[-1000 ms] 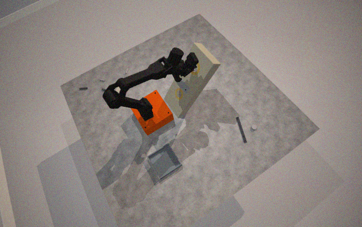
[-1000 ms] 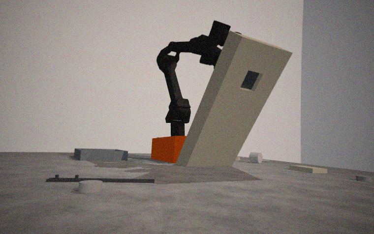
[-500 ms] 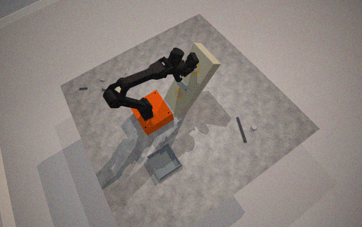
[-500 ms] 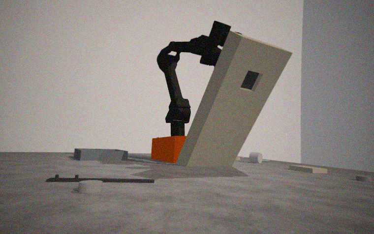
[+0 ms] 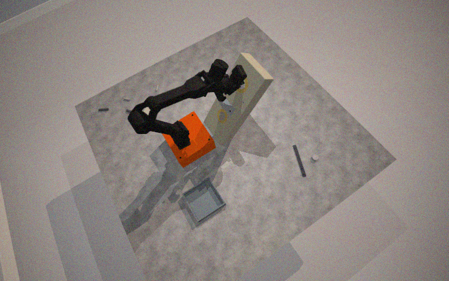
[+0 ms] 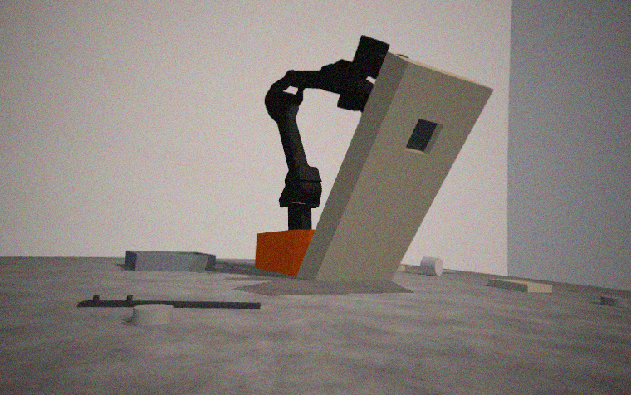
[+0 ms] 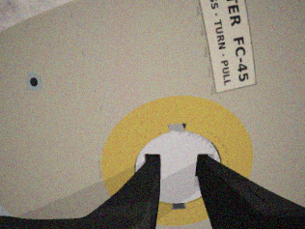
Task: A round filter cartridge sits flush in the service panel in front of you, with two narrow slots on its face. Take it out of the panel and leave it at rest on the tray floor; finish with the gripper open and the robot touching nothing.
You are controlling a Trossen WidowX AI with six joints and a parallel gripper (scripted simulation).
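Right now the white round filter cartridge is 1 cm ahead of my gripper tip and 1 cm below it.
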